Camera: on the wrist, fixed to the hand. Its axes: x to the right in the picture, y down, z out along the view.
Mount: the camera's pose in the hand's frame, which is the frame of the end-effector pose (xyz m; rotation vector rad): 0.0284 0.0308 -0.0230 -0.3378 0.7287 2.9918
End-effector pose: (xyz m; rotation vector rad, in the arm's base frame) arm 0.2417 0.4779 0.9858 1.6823 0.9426 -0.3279
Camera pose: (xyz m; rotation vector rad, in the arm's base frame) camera 0.2766 0.5088 0.9964 1.0846 -1.5497 2.1721
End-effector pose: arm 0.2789 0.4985 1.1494 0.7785 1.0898 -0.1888
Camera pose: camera 0.2912 0.5422 1.1345 1.3333 -0.4456 2.7599
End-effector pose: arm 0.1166 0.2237 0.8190 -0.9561 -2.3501 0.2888
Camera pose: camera 0.1313 0.2652 0.8376 -2.7545 1.1526 0.3066
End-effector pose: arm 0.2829 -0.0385 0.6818 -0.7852 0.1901 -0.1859
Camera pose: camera 0.3078 -0.0395 0.6410 0.0069 1.8201 2.4519
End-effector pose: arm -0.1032 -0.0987 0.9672 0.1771 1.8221 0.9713
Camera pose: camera -0.1449 -0.0757 0.9717 -1.3780 -0.0508 -1.4227
